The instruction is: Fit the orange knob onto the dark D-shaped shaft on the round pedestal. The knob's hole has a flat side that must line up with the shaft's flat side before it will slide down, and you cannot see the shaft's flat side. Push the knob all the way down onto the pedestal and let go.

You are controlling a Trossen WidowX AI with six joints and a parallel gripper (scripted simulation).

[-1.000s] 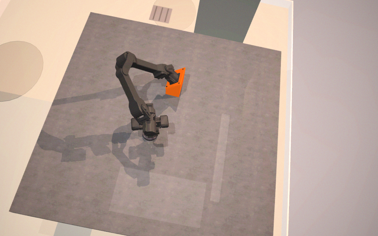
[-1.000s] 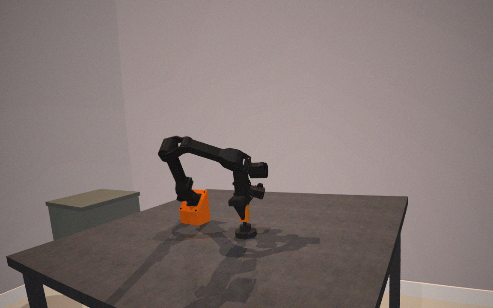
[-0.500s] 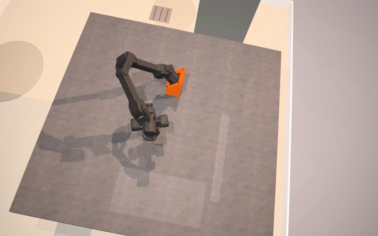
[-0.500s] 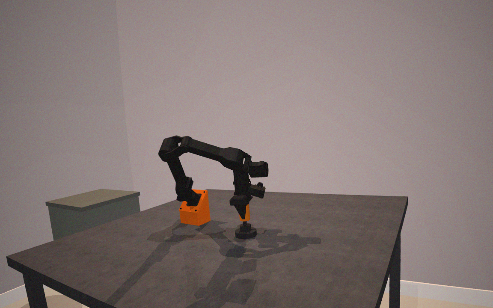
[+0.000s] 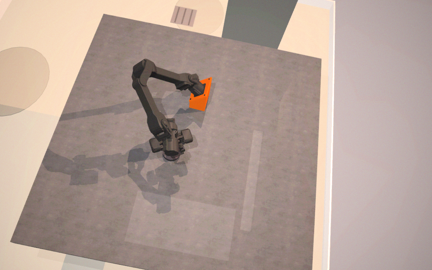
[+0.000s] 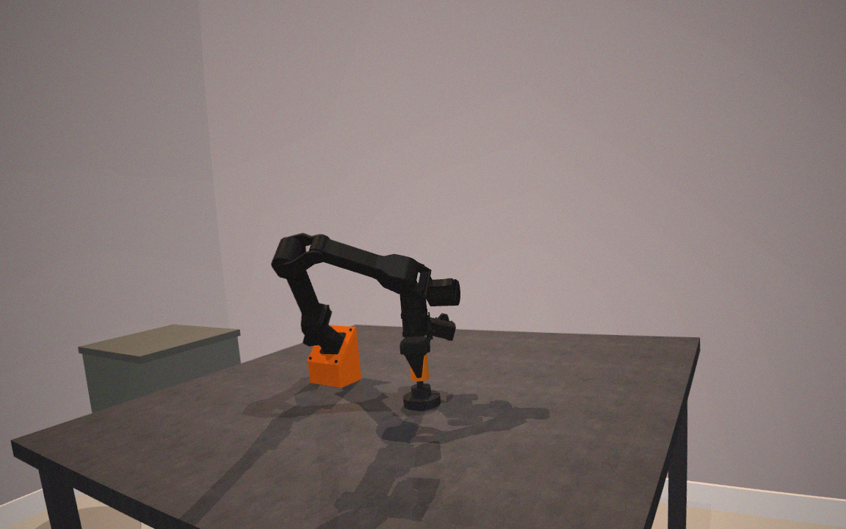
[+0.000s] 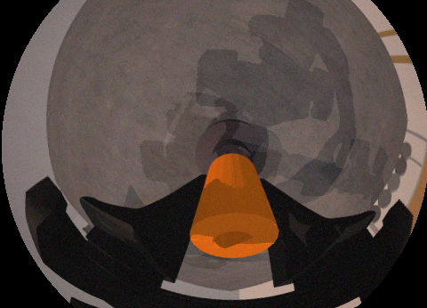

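My gripper tip is 20 mm below the orange knob. The rest, counted from my gripper tip: dark round pedestal 40 mm below.
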